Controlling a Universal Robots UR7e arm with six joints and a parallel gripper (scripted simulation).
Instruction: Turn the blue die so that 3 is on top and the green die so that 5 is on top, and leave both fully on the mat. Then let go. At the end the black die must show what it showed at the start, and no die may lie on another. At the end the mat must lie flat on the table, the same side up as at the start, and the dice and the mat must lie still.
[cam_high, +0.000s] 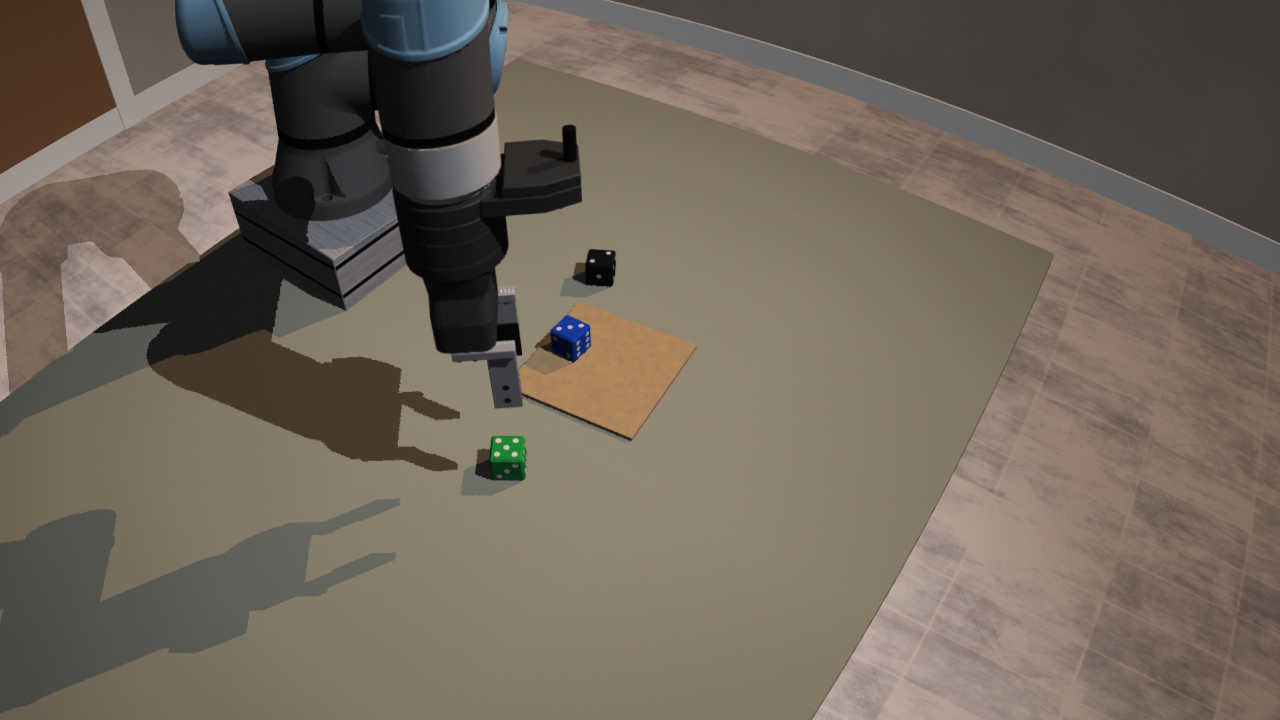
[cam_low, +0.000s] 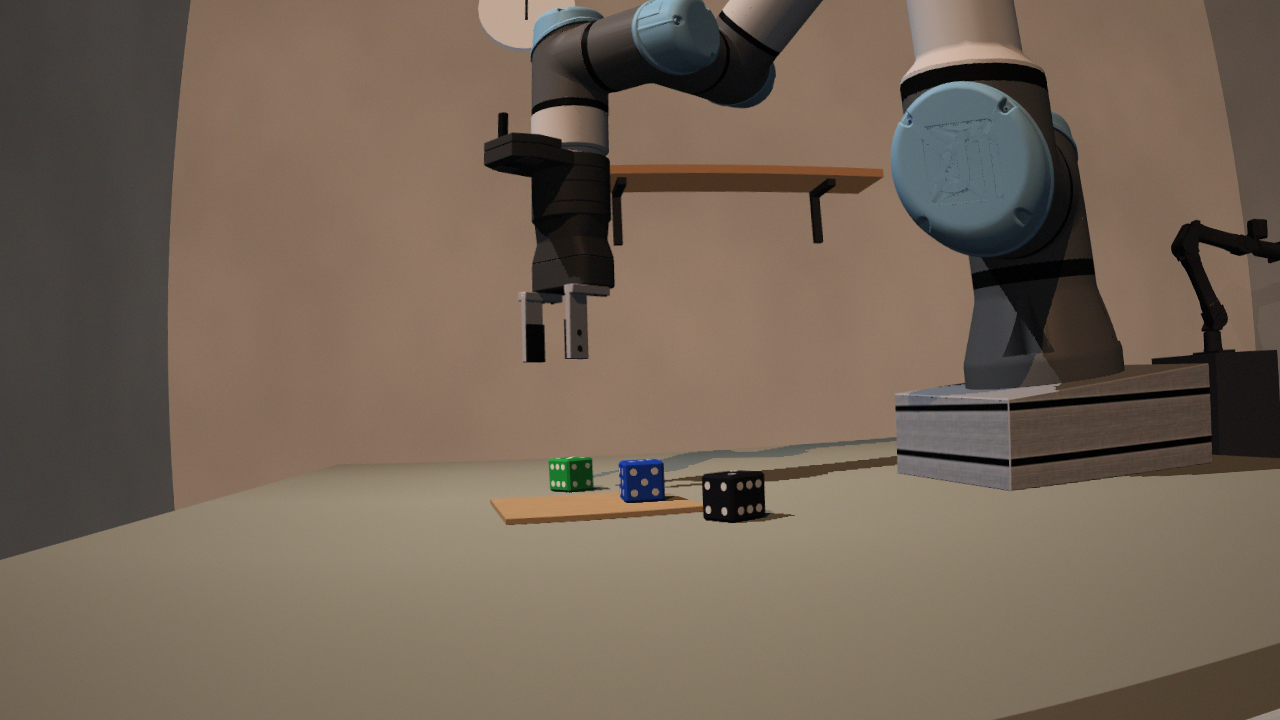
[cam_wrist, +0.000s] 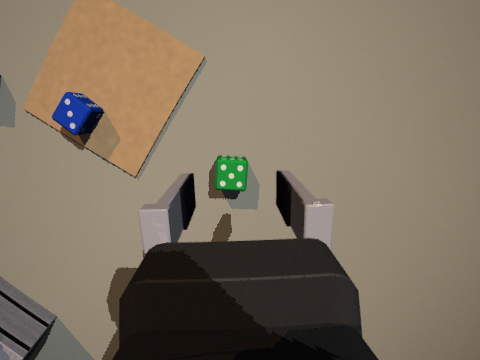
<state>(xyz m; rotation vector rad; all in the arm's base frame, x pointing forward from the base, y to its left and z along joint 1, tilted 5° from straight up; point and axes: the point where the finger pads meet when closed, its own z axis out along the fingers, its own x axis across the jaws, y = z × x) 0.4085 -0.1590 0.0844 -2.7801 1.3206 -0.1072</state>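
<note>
Now: hand 120 mm above the green die, 10 mm to the left of it and 10 mm past it. From my hand the other things lie so: brown mat (150 mm to the left, 130 mm below, 10 mm behind); then black die (260 mm to the left, 120 mm below, 100 mm behind); then blue die (150 mm to the left, 120 mm below, 50 mm behind).
</note>
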